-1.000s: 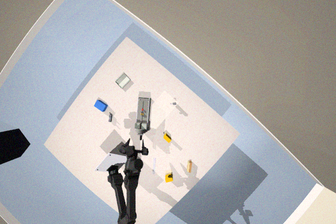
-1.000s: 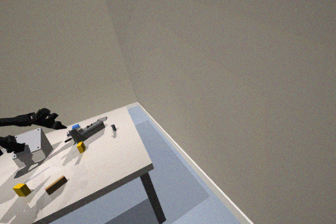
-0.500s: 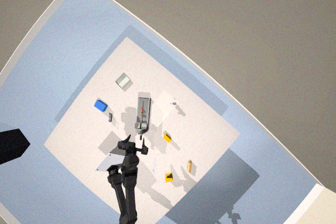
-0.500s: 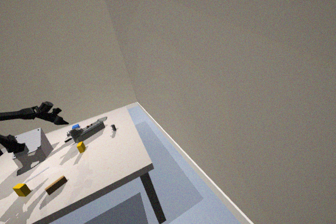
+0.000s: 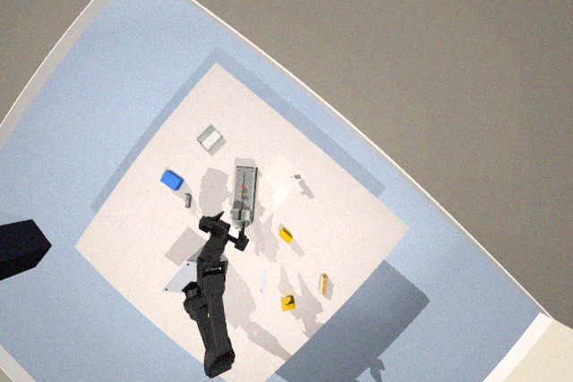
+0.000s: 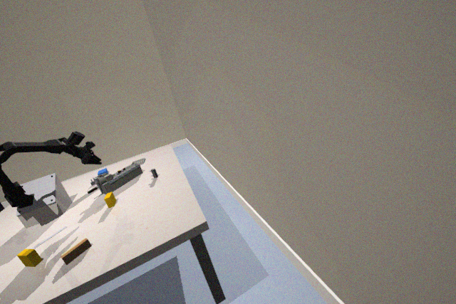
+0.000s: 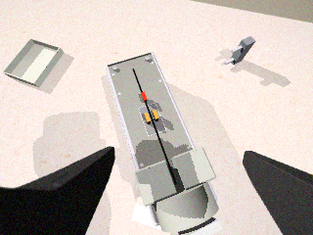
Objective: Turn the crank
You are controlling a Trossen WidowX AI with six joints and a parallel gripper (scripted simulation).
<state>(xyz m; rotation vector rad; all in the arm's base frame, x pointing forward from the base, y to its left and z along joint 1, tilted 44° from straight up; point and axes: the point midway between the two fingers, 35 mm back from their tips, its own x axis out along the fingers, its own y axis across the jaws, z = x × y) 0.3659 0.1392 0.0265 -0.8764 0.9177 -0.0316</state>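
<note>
My gripper tip is now 70 mm past the crank, 60 mm to the left of it and 120 mm above it. The rest, counted from my gripper tip: blue block 170 mm behind, 350 mm to the left, 180 mm below; then dark brown crank handle 80 mm behind, 70 mm to the right, 140 mm below; then red pointer 80 mm ahead, 70 mm to the left, 110 mm below.
</note>
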